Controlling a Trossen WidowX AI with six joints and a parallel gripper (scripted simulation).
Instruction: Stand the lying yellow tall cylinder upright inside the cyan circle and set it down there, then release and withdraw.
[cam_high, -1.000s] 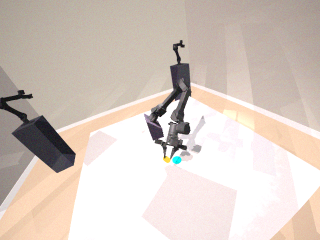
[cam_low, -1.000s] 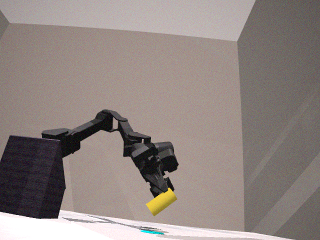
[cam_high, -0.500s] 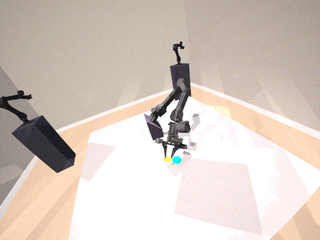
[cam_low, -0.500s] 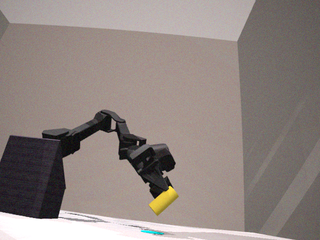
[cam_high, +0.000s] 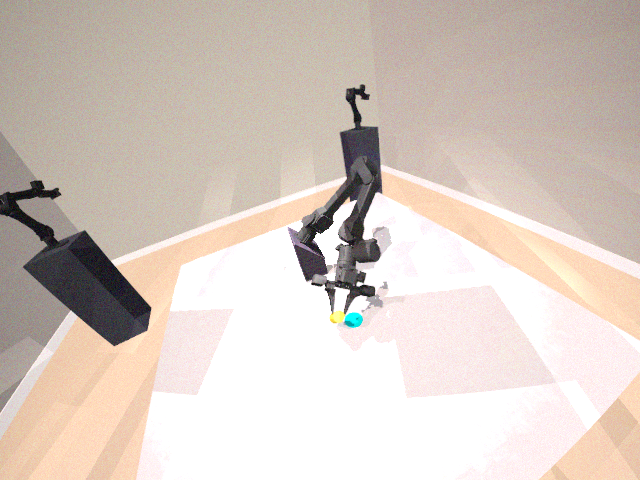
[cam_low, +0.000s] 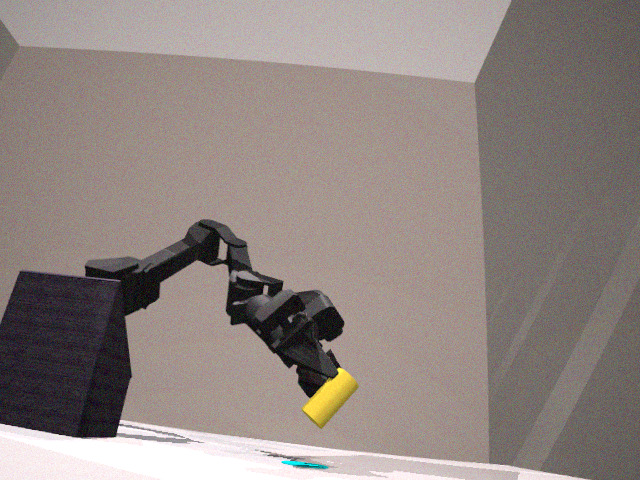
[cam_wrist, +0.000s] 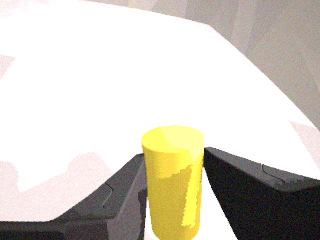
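Right now my gripper tip is 10 cm above the cyan circle, 6 cm to the right of it and 3 cm past it. Round my gripper tip: yellow cylinder 2 cm below, 1 cm behind.
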